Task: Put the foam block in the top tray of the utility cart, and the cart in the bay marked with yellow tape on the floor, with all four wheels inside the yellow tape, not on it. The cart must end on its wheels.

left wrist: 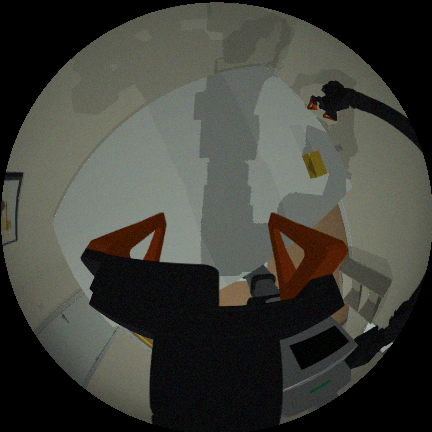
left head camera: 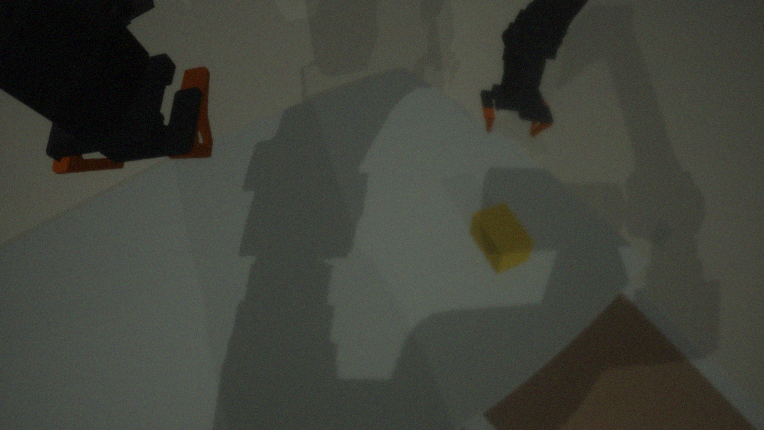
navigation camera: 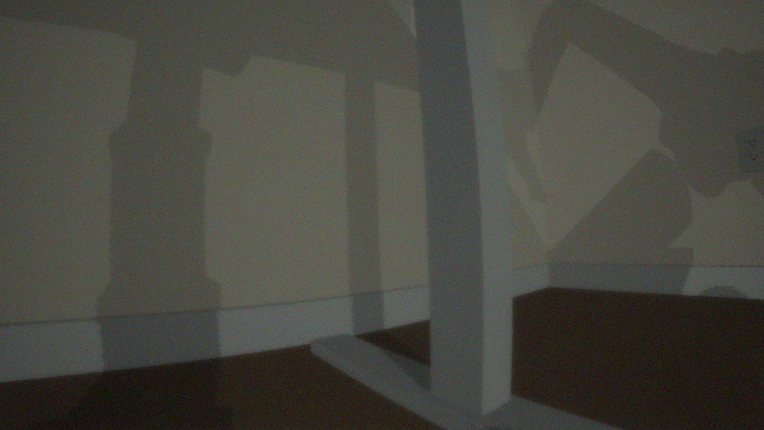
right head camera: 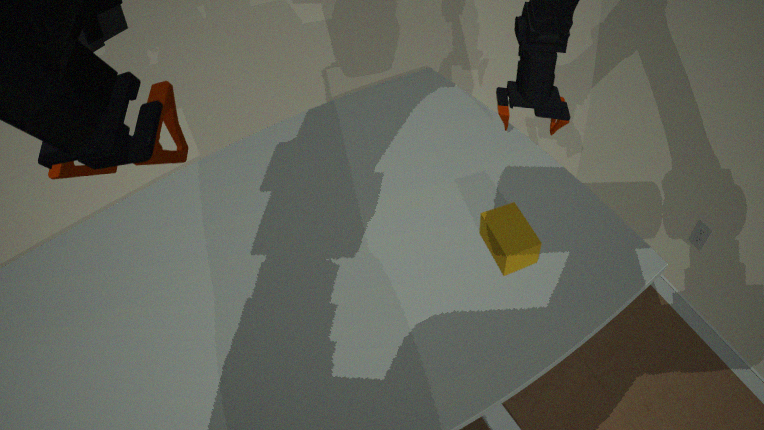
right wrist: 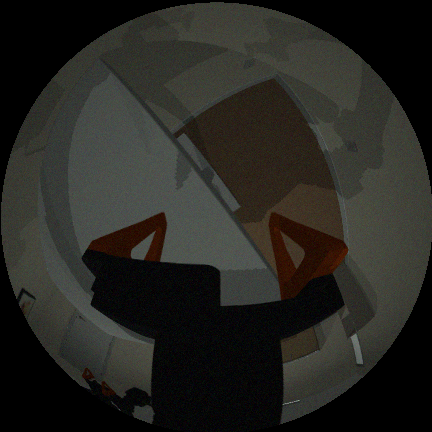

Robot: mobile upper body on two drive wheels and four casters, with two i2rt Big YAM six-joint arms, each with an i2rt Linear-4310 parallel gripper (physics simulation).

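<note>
The yellow foam block [left head camera: 501, 237] [right head camera: 510, 235] [left wrist: 315, 164] lies on the pale grey table top [left head camera: 106, 277] [right head camera: 106, 277] [left wrist: 125, 165] [right wrist: 115, 175]. My right gripper [left head camera: 511, 133] [right head camera: 529, 131] [right wrist: 217, 217] is open and empty, above the block in both head pictures and near the table's edge, apart from the block. My left gripper [left head camera: 136, 152] [right head camera: 120, 157] [left wrist: 216, 218] is open and empty, at the upper left of the head views, well away from the block. A short yellow strip [left wrist: 143, 340] shows low in the left wrist view, mostly hidden by the gripper. The utility cart cannot be made out.
A pale grey post [navigation camera: 465, 213] stands on a floor-level foot in the navigation view, close to a wall with a white baseboard [navigation camera: 283, 328]. Brown floor [right head camera: 614, 341] [right wrist: 280, 150] [navigation camera: 614, 363] shows beyond the table edge. A wall outlet [right head camera: 700, 235] is at the right. Arm shadows cross the table.
</note>
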